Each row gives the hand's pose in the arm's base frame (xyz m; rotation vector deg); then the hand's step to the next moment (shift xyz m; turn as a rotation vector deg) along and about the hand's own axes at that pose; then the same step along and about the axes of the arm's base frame.
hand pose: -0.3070 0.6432 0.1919 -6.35 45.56 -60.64
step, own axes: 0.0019 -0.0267 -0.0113 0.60 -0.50 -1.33
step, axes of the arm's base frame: -0.0263 -0.0120 0.0027 -1.06 -0.37 -1.06
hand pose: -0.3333 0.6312 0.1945 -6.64 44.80 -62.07
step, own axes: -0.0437 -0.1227 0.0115 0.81 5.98 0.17
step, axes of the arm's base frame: -0.0948 -0.0273 0.0858 4.77 2.22 -2.97
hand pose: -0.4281 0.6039 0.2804 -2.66 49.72 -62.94
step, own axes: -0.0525 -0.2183 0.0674 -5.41 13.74 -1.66
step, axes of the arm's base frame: -0.1313 -0.0901 0.1720 8.42 11.60 -3.94
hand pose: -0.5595 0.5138 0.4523 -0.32 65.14 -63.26
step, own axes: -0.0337 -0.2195 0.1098 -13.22 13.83 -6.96
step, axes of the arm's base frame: -0.0728 -0.1432 0.1886 4.77 19.77 -0.94
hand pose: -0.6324 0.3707 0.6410 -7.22 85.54 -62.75
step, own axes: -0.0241 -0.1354 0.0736 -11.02 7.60 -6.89
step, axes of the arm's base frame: 0.0000 -0.0988 0.1207 1.13 14.92 1.69
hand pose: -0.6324 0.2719 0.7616 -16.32 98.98 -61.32
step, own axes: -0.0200 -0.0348 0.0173 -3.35 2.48 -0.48
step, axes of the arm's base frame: 0.0133 -0.0163 0.0383 1.77 3.79 0.28
